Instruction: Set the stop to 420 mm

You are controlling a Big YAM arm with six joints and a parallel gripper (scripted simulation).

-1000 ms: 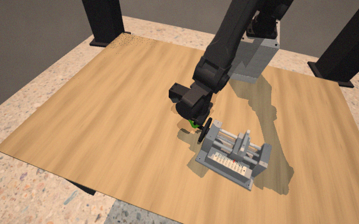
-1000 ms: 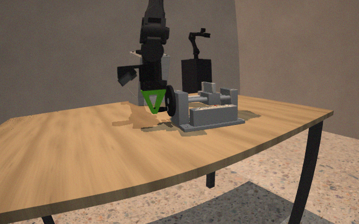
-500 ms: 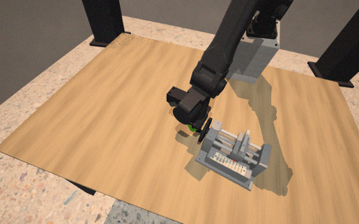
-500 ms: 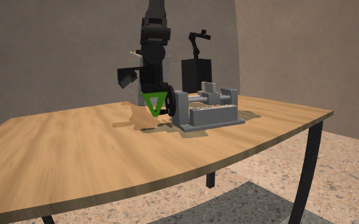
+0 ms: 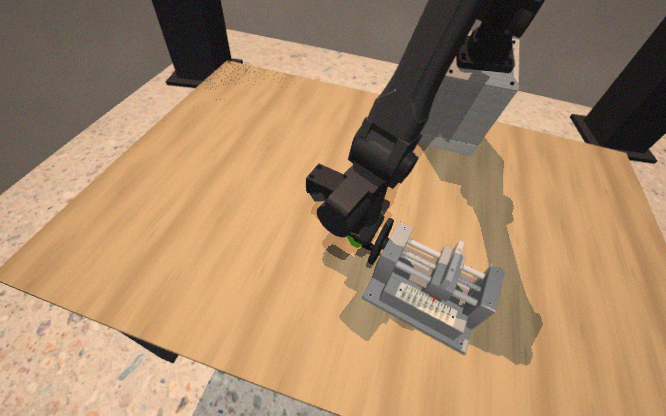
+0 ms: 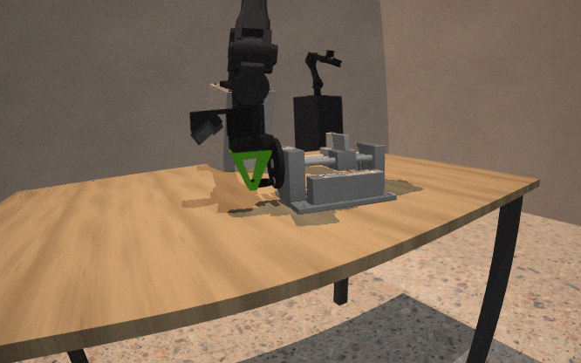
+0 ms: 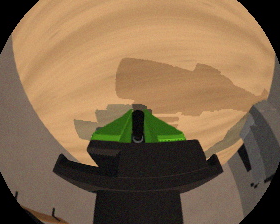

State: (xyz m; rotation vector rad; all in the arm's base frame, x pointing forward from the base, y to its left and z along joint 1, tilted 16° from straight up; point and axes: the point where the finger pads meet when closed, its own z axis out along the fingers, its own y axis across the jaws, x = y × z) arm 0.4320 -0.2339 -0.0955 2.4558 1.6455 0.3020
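Now: the black handwheel 3 cm to the left of my hand, 1 cm ahead of it and 1 cm above it. The rest, counted from my hand: sliding stop block (15 cm to the left, 8 cm ahead, 5 cm above).
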